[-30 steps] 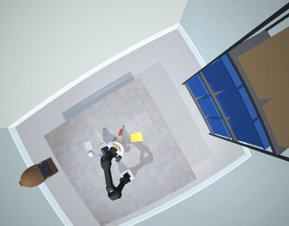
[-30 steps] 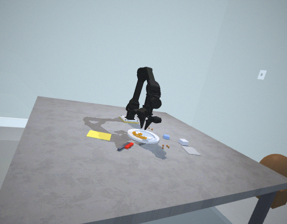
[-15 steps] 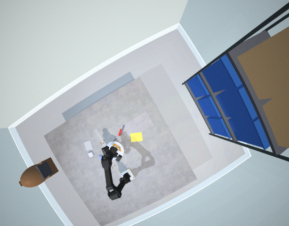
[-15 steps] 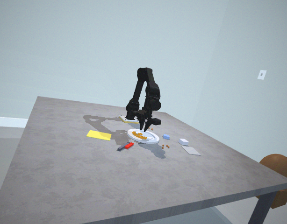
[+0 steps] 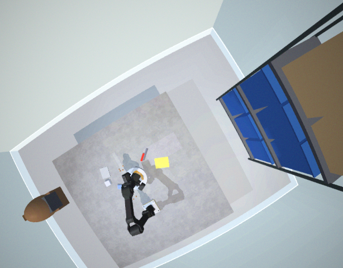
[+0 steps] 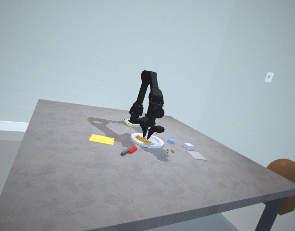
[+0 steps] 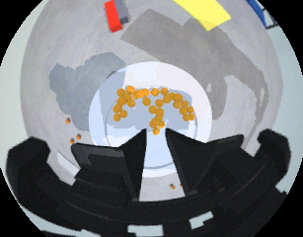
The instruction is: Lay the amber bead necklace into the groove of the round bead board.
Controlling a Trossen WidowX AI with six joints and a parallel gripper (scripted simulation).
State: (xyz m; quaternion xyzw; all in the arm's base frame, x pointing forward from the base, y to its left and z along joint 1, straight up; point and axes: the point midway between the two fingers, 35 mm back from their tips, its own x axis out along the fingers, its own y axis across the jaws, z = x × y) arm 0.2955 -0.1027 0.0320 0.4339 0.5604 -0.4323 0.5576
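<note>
The round white bead board is 1 cm to the left of my gripper tip and 1 cm below it. From my gripper tip the other things lie so: yellow sheet (26 cm to the right, 4 cm behind, 1 cm below); blue block (18 cm to the left, 4 cm ahead, 1 cm below); grey tool (18 cm to the right, 11 cm ahead, 1 cm below).
</note>
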